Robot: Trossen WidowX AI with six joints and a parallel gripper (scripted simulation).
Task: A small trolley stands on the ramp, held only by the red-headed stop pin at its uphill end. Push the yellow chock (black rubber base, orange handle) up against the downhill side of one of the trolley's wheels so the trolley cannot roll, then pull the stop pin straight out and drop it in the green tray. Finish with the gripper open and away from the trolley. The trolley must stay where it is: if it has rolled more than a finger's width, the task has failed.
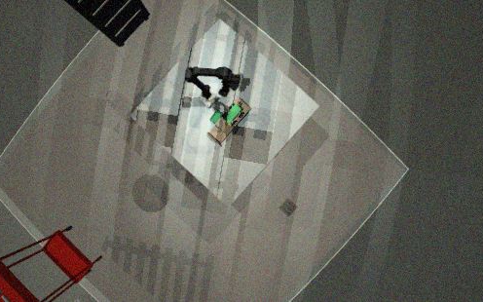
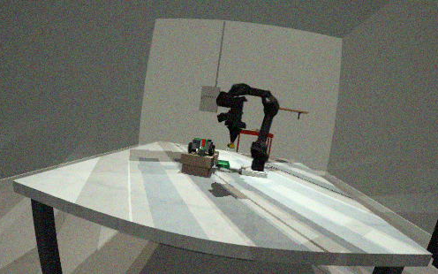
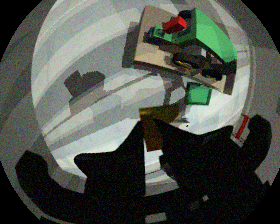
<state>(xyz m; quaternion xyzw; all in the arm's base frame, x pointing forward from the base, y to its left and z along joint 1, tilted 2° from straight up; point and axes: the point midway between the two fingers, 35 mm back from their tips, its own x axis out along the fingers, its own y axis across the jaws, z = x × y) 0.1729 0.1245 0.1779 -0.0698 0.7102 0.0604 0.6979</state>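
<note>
My gripper tip is 2 cm to the left of the yellow chock and 1 cm above it. The rest, counted from my gripper tip: green trolley (15 cm ahead, 13 cm to the right, 6 cm below); red-headed stop pin (14 cm ahead, 2 cm to the right, 4 cm below); tan ramp (15 cm ahead, 14 cm to the right, 13 cm below).
</note>
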